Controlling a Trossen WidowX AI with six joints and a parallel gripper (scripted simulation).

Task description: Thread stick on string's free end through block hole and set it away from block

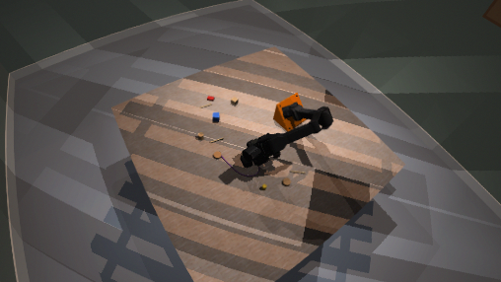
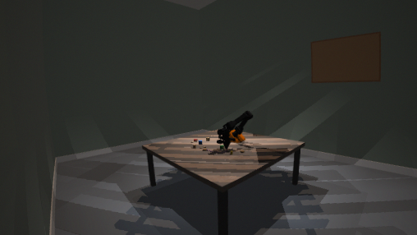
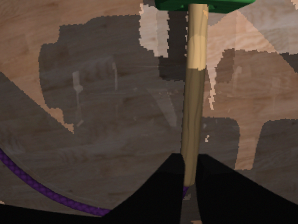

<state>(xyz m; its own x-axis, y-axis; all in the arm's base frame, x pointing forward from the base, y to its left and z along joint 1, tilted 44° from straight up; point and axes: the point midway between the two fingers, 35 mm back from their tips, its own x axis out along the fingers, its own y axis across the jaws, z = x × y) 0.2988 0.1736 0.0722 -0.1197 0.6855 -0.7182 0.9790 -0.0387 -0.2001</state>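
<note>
Right now my gripper tip is 80 mm to the left of the green wooden block and 10 mm past it. Round my gripper tip: thin wooden stick: 10 mm to the right; then round wooden button: 160 mm to the right, 150 mm ahead, 10 mm below; then cylinder: 300 mm to the right, 170 mm ahead.
</note>
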